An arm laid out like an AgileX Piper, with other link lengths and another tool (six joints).
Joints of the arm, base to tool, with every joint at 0 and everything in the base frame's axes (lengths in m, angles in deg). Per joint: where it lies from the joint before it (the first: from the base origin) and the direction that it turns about. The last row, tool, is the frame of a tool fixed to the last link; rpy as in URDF.
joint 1: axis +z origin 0 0 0.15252
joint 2: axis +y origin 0 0 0
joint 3: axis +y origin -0.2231 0 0.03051
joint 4: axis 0.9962 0 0.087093 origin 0.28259 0 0.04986
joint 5: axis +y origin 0 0 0
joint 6: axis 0.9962 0 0.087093 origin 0.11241 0 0.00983
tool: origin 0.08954 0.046 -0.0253 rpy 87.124 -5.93 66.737
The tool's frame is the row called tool.
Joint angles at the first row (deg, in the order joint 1, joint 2, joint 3, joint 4, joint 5, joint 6):
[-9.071 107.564 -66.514 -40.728 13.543 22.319]
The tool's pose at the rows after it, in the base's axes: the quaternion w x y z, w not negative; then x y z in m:
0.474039, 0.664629, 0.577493, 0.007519, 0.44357, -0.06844, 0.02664
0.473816, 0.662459, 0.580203, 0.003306, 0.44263, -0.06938, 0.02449
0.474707, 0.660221, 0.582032, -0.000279, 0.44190, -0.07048, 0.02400
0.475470, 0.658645, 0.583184, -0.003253, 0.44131, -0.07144, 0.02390
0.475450, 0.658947, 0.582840, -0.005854, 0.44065, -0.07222, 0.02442
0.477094, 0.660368, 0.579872, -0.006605, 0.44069, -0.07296, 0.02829
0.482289, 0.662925, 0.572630, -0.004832, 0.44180, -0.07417, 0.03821
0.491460, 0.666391, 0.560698, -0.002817, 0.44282, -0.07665, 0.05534
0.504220, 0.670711, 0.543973, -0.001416, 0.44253, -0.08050, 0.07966
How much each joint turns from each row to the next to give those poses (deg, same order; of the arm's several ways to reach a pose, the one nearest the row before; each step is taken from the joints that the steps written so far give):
[0.019 0.546 -0.167 -0.435 0.052 0.000]
[0.020 0.297 -0.095 -0.426 0.284 0.002]
[0.018 0.052 -0.061 -0.420 0.334 -0.002]
[0.014 0.000 -0.051 -0.311 0.312 0.000]
[0.006 -0.114 -0.023 -0.031 0.393 0.000]
[0.020 -0.577 0.000 0.096 0.488 0.078]
[0.019 -1.387 0.000 0.182 0.719 0.190]
[0.018 -2.416 0.000 0.219 1.348 0.230]
[0.020 -3.472 -0.007 0.233 2.117 0.230]

